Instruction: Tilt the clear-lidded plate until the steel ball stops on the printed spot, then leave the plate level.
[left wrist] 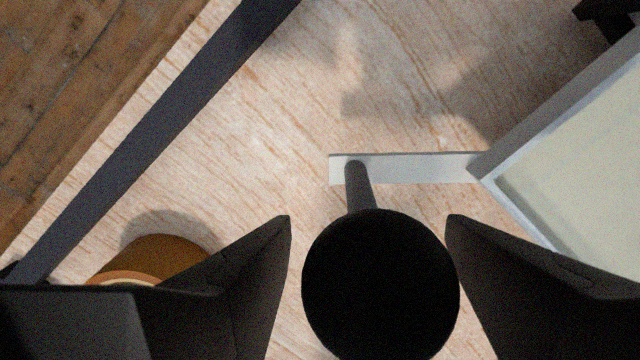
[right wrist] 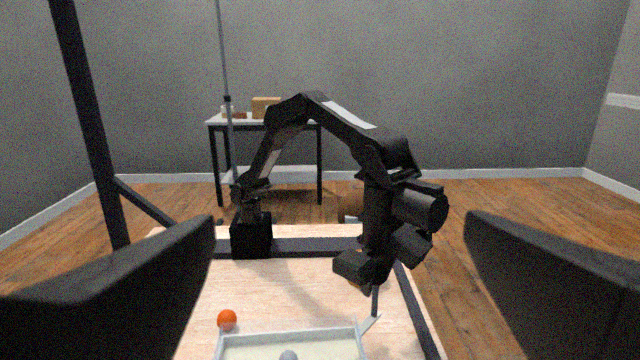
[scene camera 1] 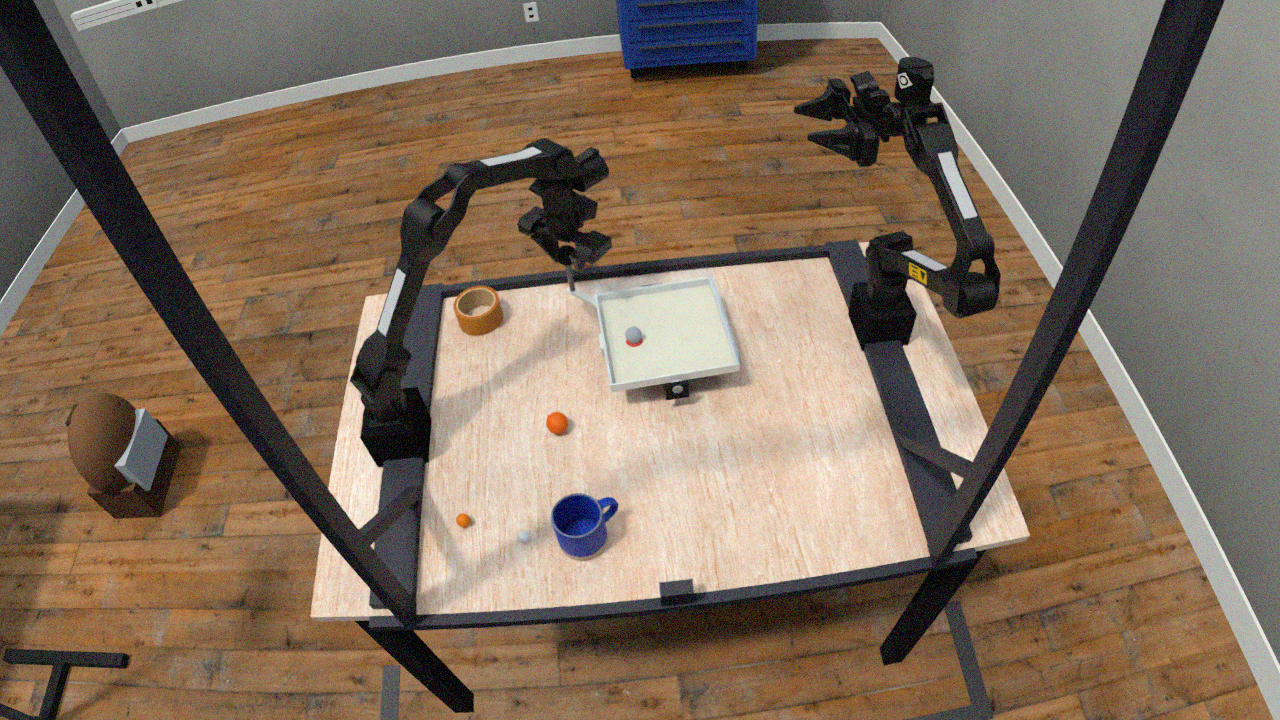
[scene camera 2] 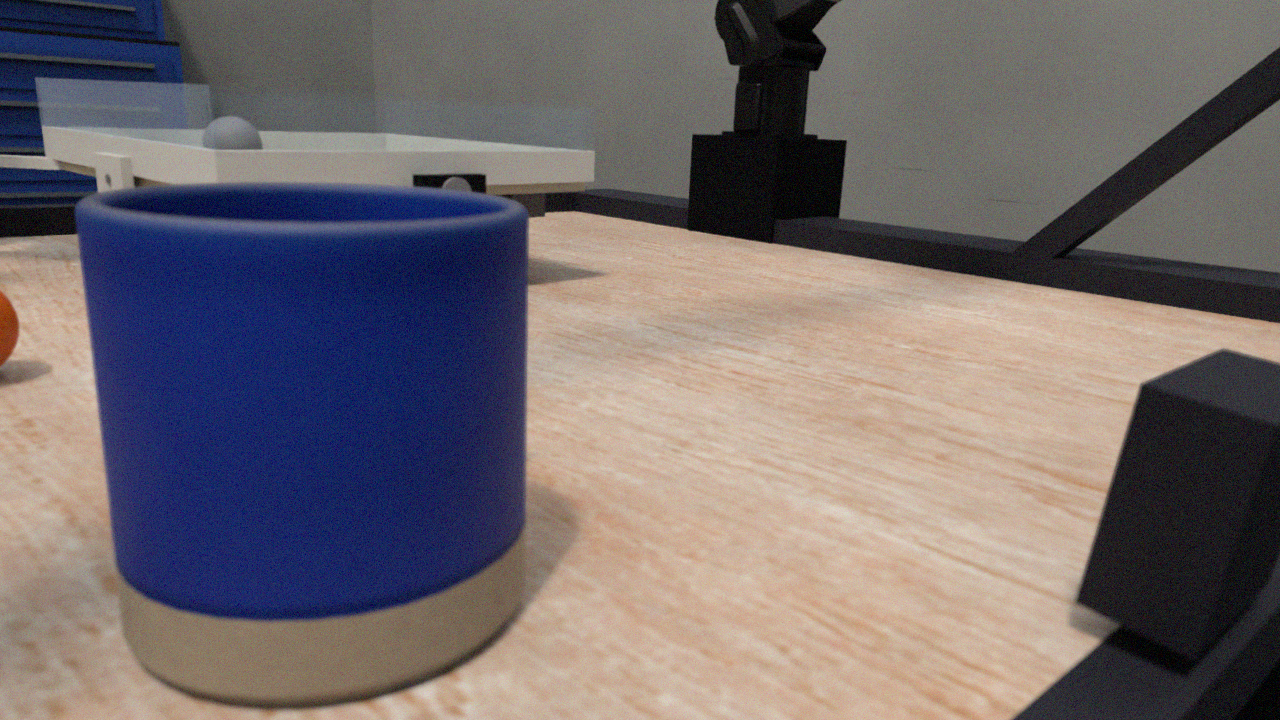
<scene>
I see my left gripper, my right gripper, an orange-brown ring and a clear-lidded plate.
My left gripper also shows in the left wrist view and in the right wrist view. My right gripper is seen too in the right wrist view.
</scene>
